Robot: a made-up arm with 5 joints.
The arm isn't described. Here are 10 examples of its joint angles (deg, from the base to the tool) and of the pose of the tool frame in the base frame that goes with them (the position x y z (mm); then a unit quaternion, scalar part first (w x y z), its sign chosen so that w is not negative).
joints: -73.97 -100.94 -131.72 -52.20 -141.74
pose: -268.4 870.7 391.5 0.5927 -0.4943 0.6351 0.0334
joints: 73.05 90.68 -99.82 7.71 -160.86
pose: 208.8 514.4 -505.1 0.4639 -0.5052 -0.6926 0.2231
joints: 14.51 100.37 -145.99 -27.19 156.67
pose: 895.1 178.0 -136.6 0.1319 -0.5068 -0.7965 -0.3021
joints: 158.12 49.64 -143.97 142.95 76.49
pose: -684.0 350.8 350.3 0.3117 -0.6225 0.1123 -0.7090
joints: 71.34 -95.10 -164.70 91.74 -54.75
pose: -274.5 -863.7 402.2 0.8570 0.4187 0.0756 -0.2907
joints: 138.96 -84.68 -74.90 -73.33 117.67
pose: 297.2 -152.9 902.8 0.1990 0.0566 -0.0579 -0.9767
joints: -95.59 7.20 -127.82 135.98 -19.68
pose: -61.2 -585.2 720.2 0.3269 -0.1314 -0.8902 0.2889
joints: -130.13 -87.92 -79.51 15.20 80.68
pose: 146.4 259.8 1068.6 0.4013 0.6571 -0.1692 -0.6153
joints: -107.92 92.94 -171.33 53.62 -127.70
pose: -310.4 -905.0 86.9 0.0635 0.5479 -0.5754 0.6039
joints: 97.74 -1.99 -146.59 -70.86 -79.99
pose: 10.0 95.8 1100.4 0.5943 0.7410 0.1996 -0.2405
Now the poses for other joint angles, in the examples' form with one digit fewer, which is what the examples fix.
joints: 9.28 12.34 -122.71 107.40 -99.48
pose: 702 108 658 0.426 -0.836 0.126 -0.322
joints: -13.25 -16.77 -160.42 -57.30 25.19
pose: -291 46 1056 0.791 0.506 -0.340 -0.044
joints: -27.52 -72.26 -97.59 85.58 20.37
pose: -82 23 1071 0.341 0.317 0.614 -0.638
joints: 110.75 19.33 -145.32 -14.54 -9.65
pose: -156 507 1083 0.887 0.019 0.392 0.242
